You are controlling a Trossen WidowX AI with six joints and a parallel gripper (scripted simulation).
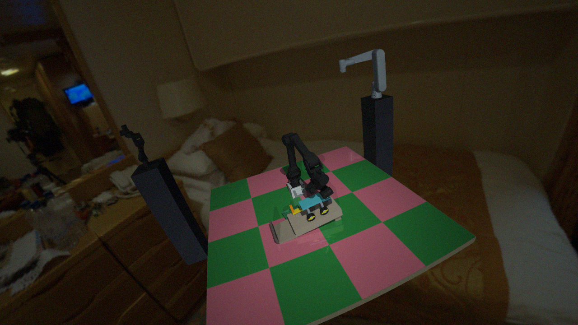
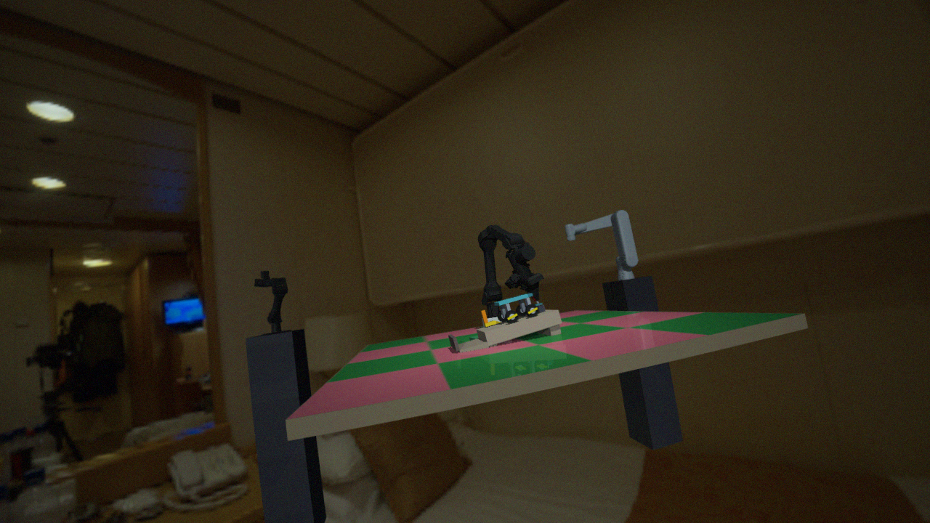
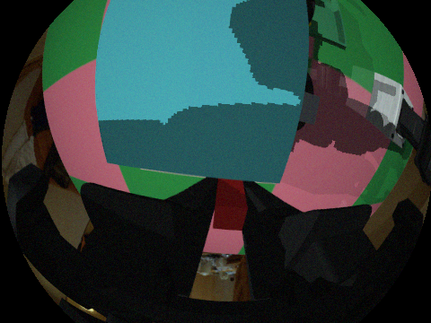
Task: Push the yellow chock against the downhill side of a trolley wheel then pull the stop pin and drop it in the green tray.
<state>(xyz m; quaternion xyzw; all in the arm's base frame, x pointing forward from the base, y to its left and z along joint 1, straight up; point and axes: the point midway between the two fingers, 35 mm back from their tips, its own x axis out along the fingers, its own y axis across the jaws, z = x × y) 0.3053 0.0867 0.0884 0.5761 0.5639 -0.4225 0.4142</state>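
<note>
The green tray is 11 cm behind my gripper tip, 20 cm to the right of it and 14 cm below it. Also, from my gripper tip: red-headed stop pin (right at my gripper tip); blue-topped trolley (2 cm ahead, 9 cm to the right, 2 cm below); ramp (2 cm ahead, 10 cm to the right, 8 cm below).
</note>
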